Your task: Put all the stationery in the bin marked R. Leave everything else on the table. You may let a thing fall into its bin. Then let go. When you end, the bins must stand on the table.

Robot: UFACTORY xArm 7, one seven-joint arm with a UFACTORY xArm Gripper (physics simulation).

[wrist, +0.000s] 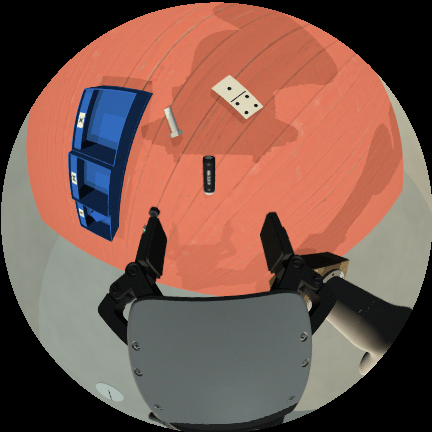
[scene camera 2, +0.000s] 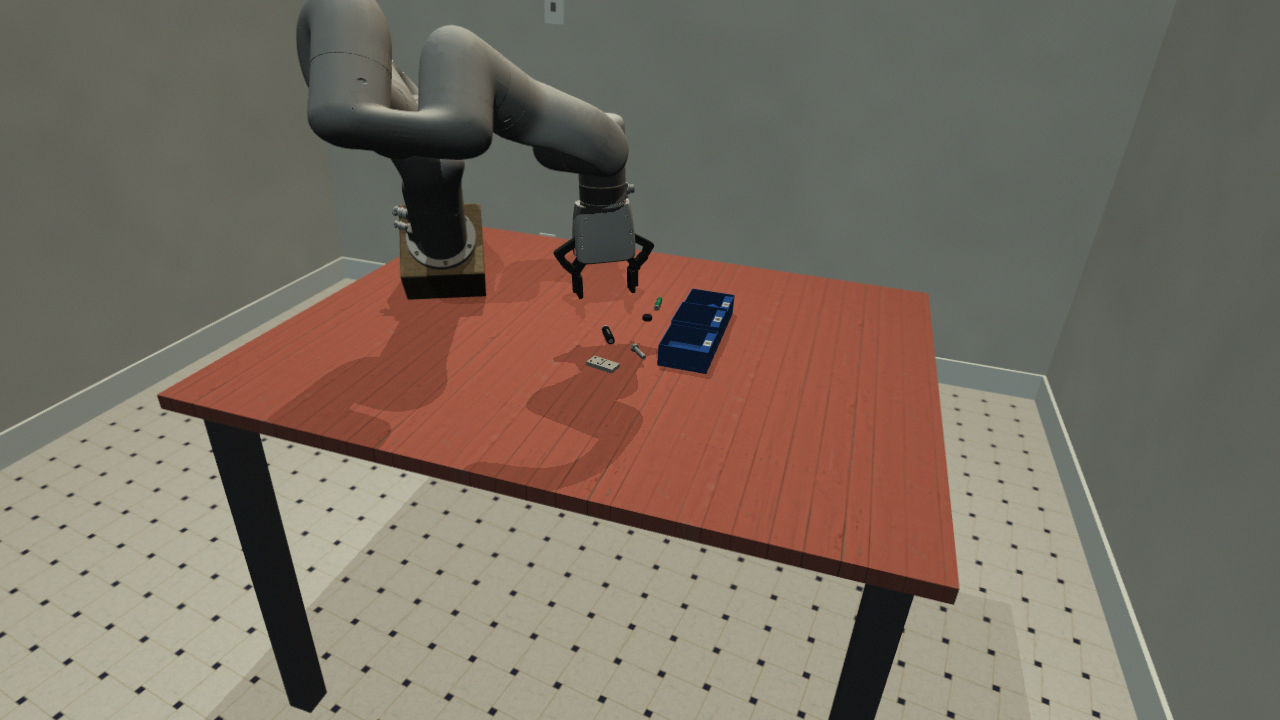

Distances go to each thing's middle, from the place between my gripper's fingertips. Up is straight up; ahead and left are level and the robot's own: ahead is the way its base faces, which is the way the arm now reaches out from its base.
Now: the white domino (wrist: pixel 228 88) 100 mm to the right of my hand, 80 mm below it and 10 mm ahead of it. Also, from my hand: three joined blue bins (scene camera 2: pixel 691 341) (160 mm ahead, 60 mm below, 30 mm to the left).
